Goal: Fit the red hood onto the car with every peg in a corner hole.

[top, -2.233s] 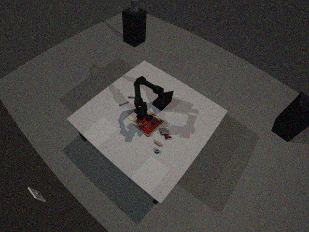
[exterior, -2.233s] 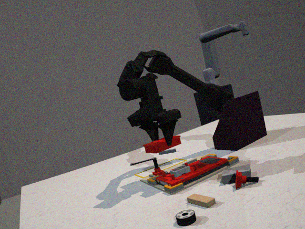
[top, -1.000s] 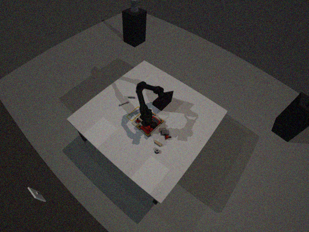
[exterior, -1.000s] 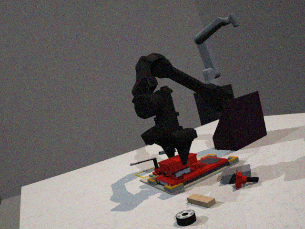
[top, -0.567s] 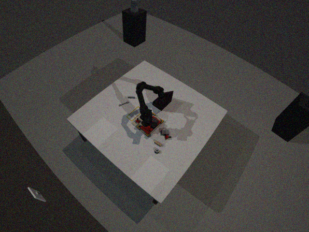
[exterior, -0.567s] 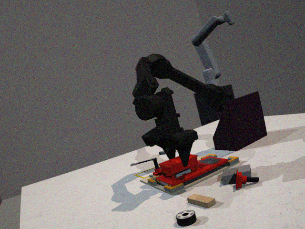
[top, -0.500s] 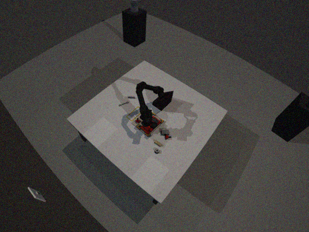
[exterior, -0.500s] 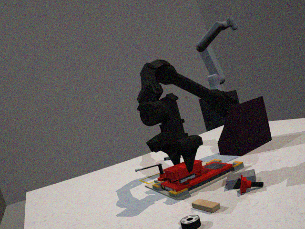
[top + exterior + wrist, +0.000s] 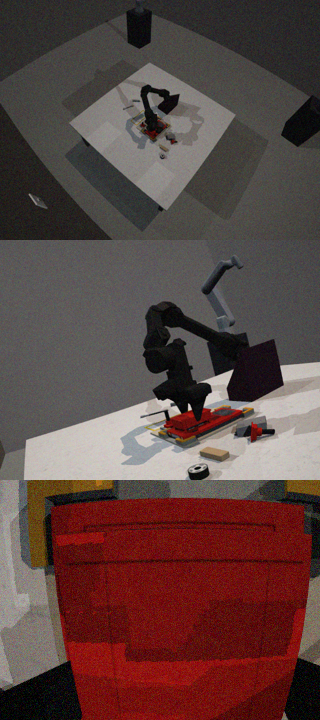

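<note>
My gripper tip is 20 mm above the grey engine block. Also, from my gripper tip: tan block 190 mm to the left, 70 mm ahead, 40 mm below; then red hood 10 mm above; then black wheel 230 mm to the left, 140 mm ahead, 40 mm below.
</note>
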